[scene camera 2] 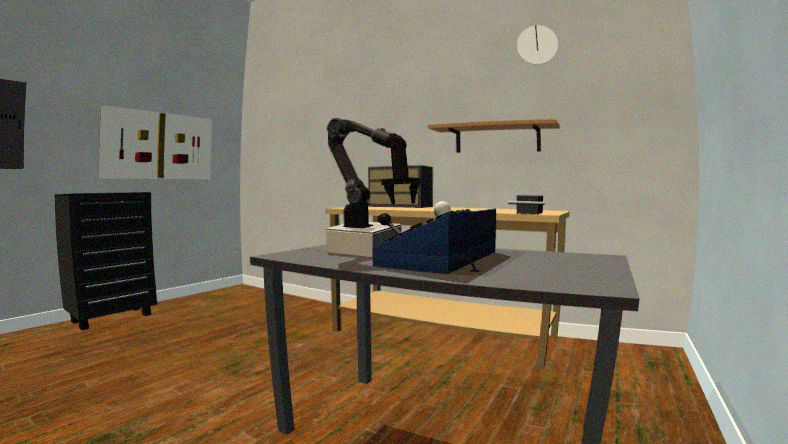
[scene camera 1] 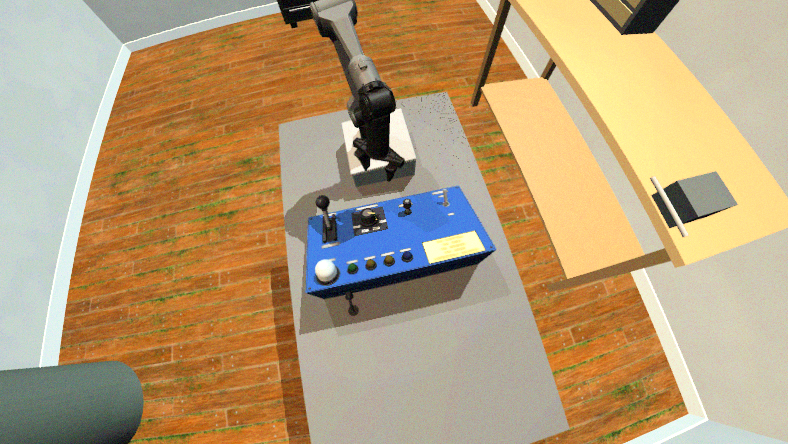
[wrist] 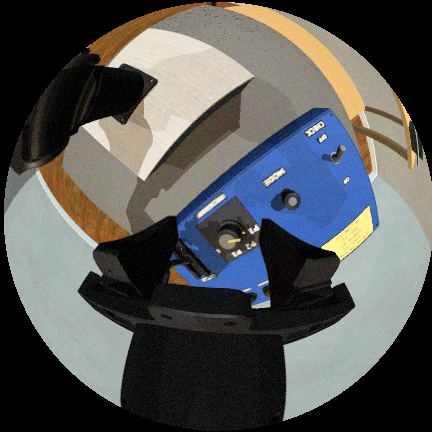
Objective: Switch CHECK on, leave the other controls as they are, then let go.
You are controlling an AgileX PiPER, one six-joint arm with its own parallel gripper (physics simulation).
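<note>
The blue control panel (scene camera 1: pixel 397 238) (scene camera 2: pixel 416 253) (wrist: pixel 320 185) stands on the grey table. The CHECK switch (scene camera 1: pixel 445 198) (wrist: pixel 340 151) is a small grey toggle at the panel's back right corner in scene camera 1. Its lever appears to lean toward the OFF label (wrist: pixel 322 138), away from the ON label (wrist: pixel 346 180). My gripper (scene camera 1: pixel 378 172) (scene camera 2: pixel 404 201) (wrist: pixel 217 227) is open and empty. It points down, above and behind the panel's back edge, to the left of CHECK in scene camera 1 and apart from it.
The MODE knob (scene camera 1: pixel 406 205) (wrist: pixel 291 200), a rotary selector (scene camera 1: pixel 368 216) (wrist: pixel 230 239) and a ball-topped lever (scene camera 1: pixel 323 202) (scene camera 2: pixel 384 218) stand along the panel's back. A white dome (scene camera 1: pixel 326 270) (scene camera 2: pixel 442 207) and several small buttons line its front. The white base block (scene camera 1: pixel 405 135) (scene camera 2: pixel 352 242) (wrist: pixel 200 65) stands behind.
</note>
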